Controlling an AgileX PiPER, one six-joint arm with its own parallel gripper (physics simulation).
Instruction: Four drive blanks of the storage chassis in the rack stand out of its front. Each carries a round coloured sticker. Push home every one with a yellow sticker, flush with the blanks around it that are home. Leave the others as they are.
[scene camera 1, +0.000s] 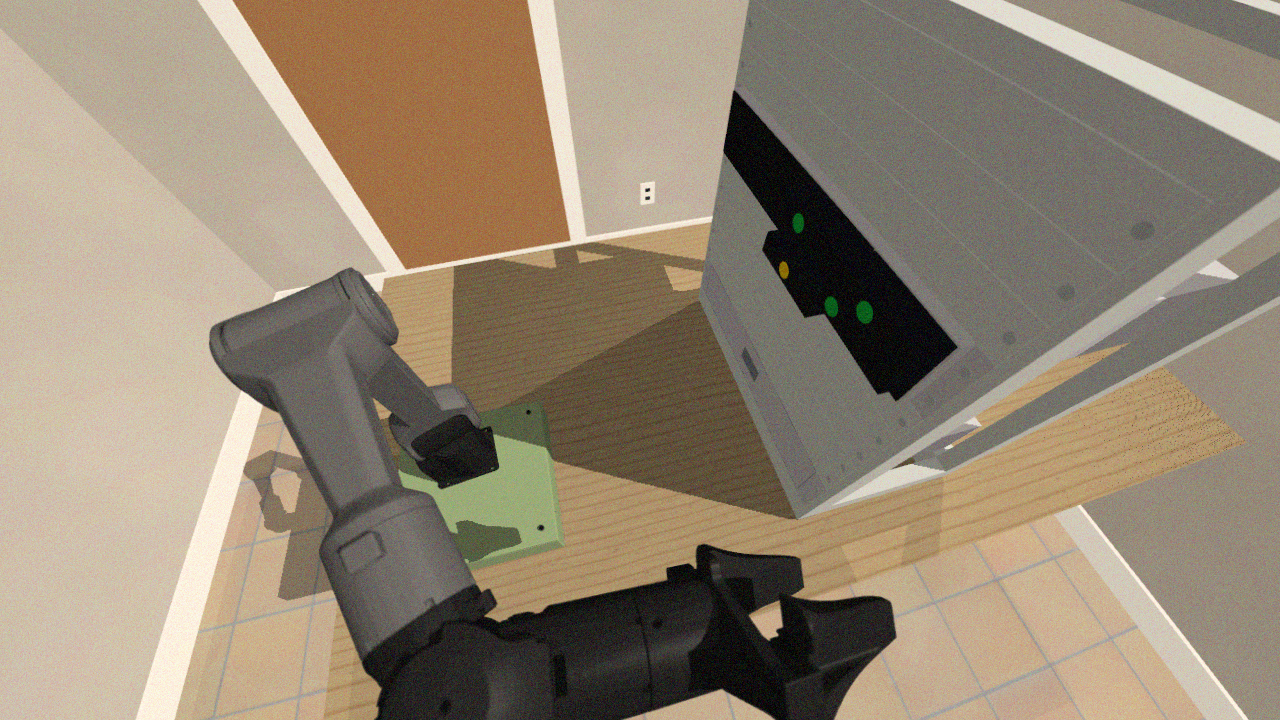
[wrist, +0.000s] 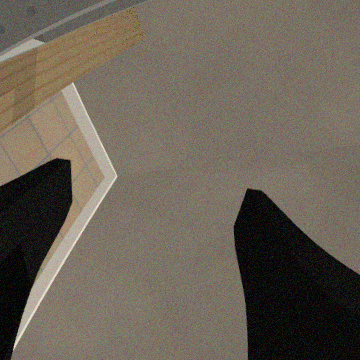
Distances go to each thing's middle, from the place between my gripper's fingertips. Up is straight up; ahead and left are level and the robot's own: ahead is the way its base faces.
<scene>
The yellow-stickered drive blank (scene camera 1: 802, 278) is 260 mm to the left of my hand, 200 mm ahead of it and 10 mm below it.
</scene>
